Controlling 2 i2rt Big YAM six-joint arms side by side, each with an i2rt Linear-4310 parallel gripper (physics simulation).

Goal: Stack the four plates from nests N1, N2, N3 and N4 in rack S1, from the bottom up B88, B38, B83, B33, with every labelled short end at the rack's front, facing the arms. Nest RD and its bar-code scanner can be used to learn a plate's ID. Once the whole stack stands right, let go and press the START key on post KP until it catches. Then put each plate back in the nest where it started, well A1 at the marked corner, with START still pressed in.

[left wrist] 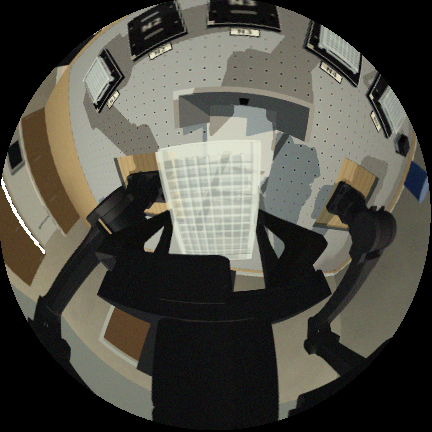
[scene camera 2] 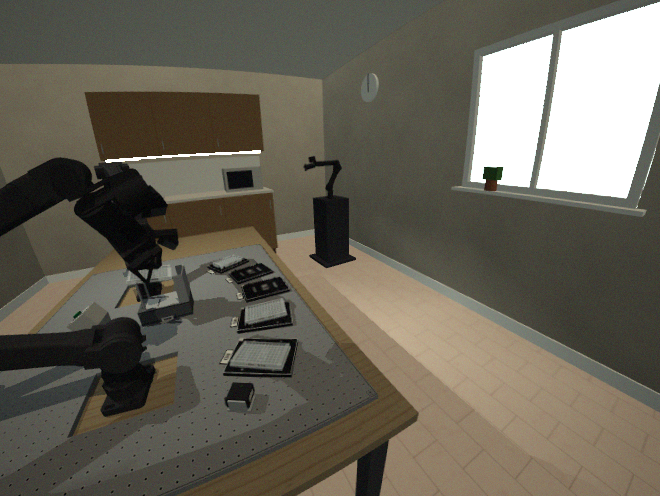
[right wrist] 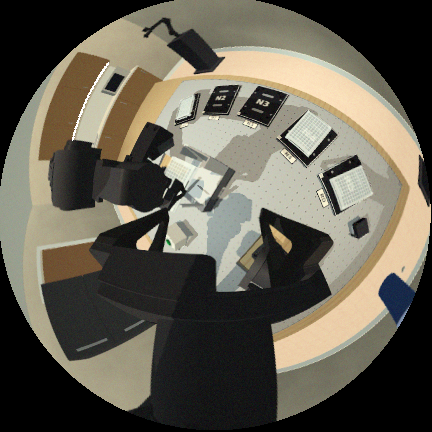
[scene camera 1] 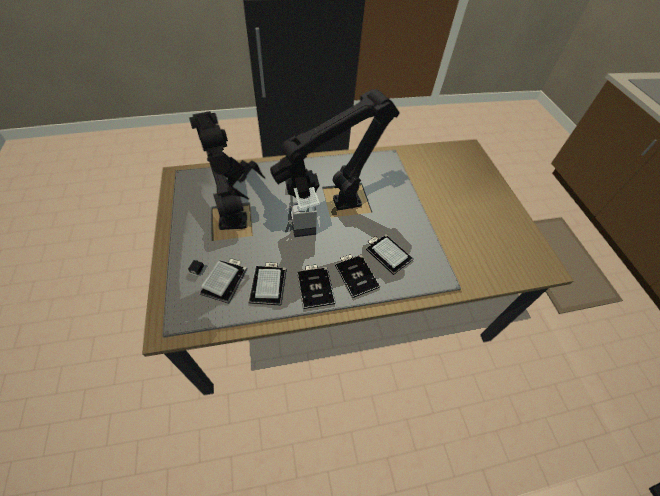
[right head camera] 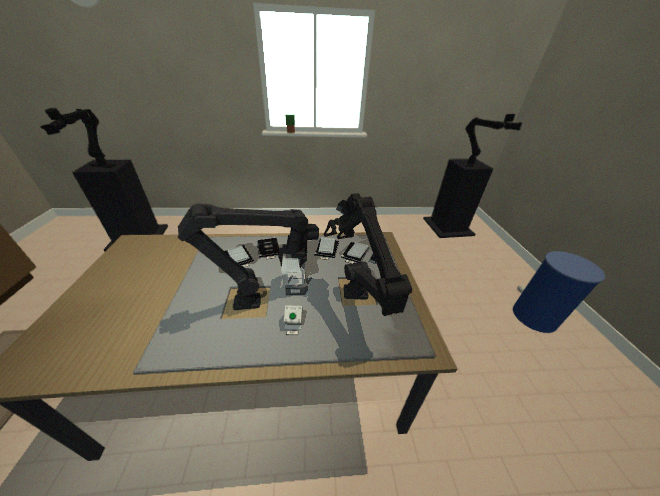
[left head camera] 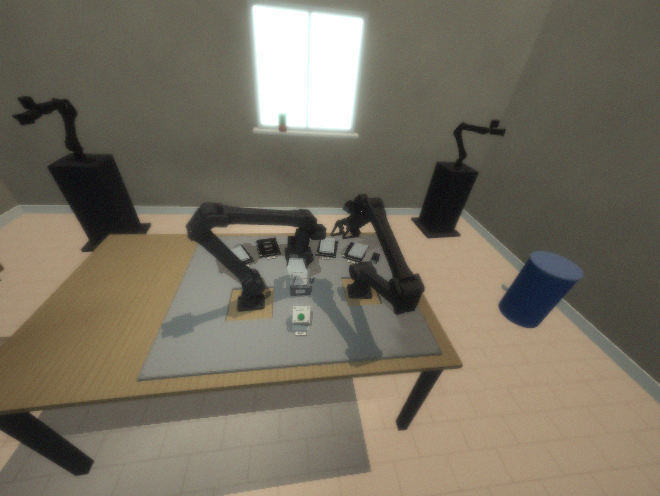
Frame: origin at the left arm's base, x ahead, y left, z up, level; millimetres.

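Seen in the pictures: left gripper, fingertip midpoint: [left wrist: 213, 213] [scene camera 2: 148, 275] [right wrist: 172, 184] [right head camera: 290, 266] [left head camera: 296, 267]; right gripper, fingertip midpoint: [scene camera 2: 148, 255] [right wrist: 213, 212] [scene camera 1: 257, 188] [right head camera: 330, 236] [left head camera: 336, 236]; left arm's base, origin of the base link: [left wrist: 148, 185] [scene camera 2: 150, 292] [scene camera 1: 347, 201] [right head camera: 247, 302] [left head camera: 251, 303]; right arm's base, origin of the base link: [left wrist: 345, 200] [scene camera 2: 131, 390] [scene camera 1: 233, 221] [right head camera: 355, 292] [left head camera: 359, 292].
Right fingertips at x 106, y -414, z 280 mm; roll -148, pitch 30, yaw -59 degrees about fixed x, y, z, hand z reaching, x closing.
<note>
Offsets run from my right fingertips to a thing's top centre. "*": to the spot under its first point.
My left gripper [left wrist: 213, 213] is shut on a clear white plate {dx -46, dy +198, dz -99 mm} [left wrist: 215, 190] [scene camera 1: 307, 198] [right wrist: 179, 169], holding it above and partly over grey rack S1 {dx -22, dy +176, dz -119 mm} [left wrist: 295, 117] [scene camera 1: 304, 222] [scene camera 2: 184, 288]. The rack has a pale inside; whether a plate lies there is unclear. My right gripper [right wrist: 213, 212] [scene camera 1: 254, 186] is open and empty, raised high. Plates lie in nest N1 {* dx +242, dy +490, dz -245 mm} [scene camera 1: 390, 252], nest N4 {* dx +267, dy -30, dz -241 mm} [scene camera 1: 267, 283] and nest RD {dx +196, dy -203, dz -231 mm} [scene camera 1: 221, 278]. Nest N2 {dx +298, dy +324, dz -245 mm} [scene camera 1: 357, 275] and nest N3 {dx +305, dy +149, dz -245 mm} [scene camera 1: 315, 286] are empty. The green START key {* dx -282, dy +200, dz -198 mm} [left head camera: 301, 316] is on the white post KP. Plate IDs are unreadable.
A small black scanner block {* dx +132, dy -290, dz -233 mm} [scene camera 1: 195, 267] [scene camera 2: 240, 395] stands beside nest RD. The nests form an arc along the table side away from the arm bases. A blue cylinder [left head camera: 541, 289] stands beyond the table. Two black pedestals with small arms stand near the window wall.
</note>
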